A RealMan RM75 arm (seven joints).
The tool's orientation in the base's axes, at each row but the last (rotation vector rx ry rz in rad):
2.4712 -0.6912 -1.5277
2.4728 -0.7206 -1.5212
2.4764 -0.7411 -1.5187
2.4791 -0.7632 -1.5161
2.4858 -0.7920 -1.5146
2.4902 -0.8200 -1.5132
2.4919 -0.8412 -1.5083
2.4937 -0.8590 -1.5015
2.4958 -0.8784 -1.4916
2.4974 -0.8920 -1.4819
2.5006 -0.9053 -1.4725
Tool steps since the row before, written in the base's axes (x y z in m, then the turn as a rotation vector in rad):
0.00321 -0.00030 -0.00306 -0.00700 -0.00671 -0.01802
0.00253 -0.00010 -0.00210 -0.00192 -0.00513 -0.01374
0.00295 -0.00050 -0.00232 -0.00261 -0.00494 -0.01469
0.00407 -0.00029 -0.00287 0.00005 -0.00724 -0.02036
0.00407 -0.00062 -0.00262 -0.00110 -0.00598 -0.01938
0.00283 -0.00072 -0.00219 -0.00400 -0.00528 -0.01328
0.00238 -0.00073 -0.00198 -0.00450 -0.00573 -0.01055
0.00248 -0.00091 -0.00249 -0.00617 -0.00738 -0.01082
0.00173 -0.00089 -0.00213 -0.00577 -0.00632 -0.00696
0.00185 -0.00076 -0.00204 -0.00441 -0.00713 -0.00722
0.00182 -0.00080 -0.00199 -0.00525 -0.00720 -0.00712
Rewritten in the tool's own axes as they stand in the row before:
0.00380 -0.00182 -0.00142 0.01499 0.00148 0.01385
0.00266 -0.00149 -0.00122 0.01270 0.00005 0.00758
0.00317 -0.00140 -0.00151 0.01312 -0.00024 0.00866
0.00390 -0.00222 -0.00217 0.01971 -0.00127 0.00877
0.00385 -0.00193 -0.00230 0.01789 -0.00156 0.00948
0.00309 -0.00128 -0.00145 0.01170 0.00119 0.00905
0.00277 -0.00106 -0.00116 0.00961 0.00276 0.00802
0.00329 -0.00117 -0.00100 0.01008 0.00473 0.00925
0.00273 -0.00078 -0.00053 0.00668 0.00510 0.00714
0.00263 -0.00093 -0.00063 0.00779 0.00509 0.00599
0.00260 -0.00088 -0.00062 0.00745 0.00555 0.00661

